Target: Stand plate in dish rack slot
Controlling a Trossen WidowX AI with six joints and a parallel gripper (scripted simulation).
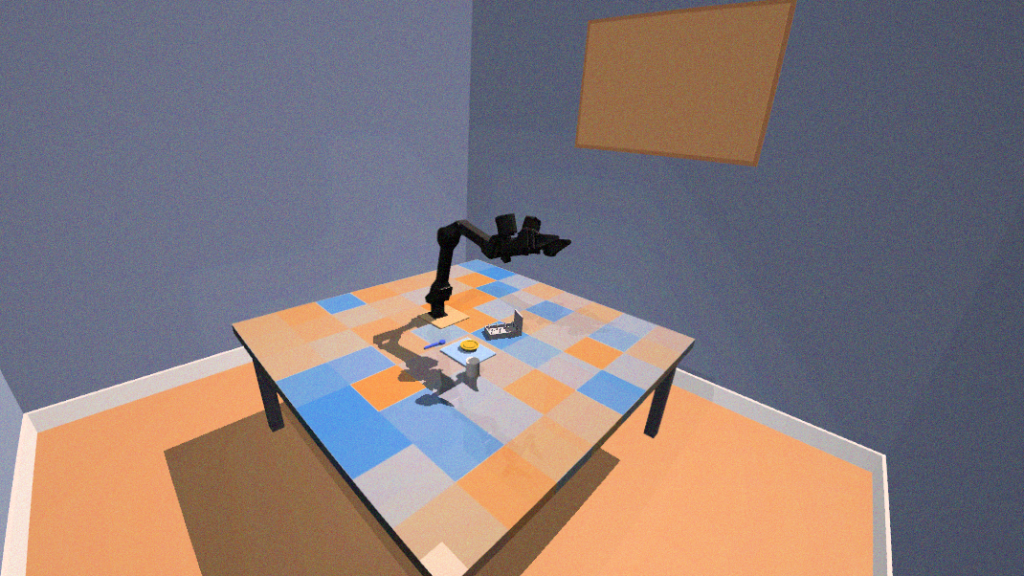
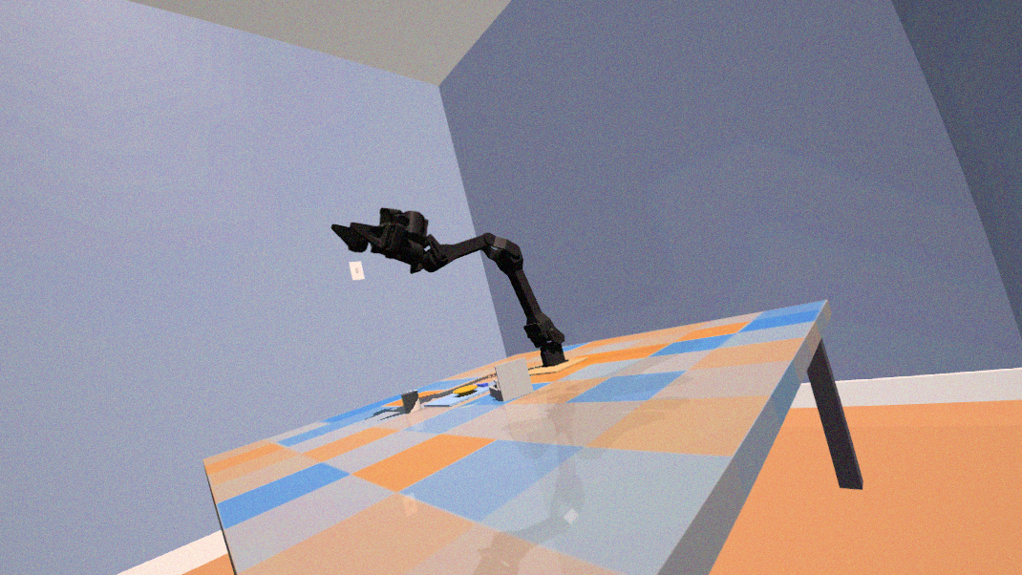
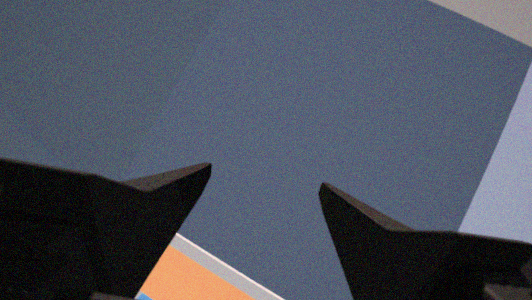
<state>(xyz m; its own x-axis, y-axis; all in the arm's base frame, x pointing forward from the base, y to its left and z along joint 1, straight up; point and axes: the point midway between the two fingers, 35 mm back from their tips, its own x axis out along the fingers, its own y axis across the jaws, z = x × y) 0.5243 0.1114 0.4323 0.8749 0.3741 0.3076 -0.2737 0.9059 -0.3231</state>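
Right now the yellow plate is 260 mm behind my gripper tip, 150 mm to the right of it and 430 mm below it. Also, from my gripper tip: light blue mat (240 mm behind, 170 mm to the right, 450 mm below); then white cup (130 mm behind, 220 mm to the right, 430 mm below); then grey dish rack (290 mm behind, 20 mm to the left, 430 mm below).
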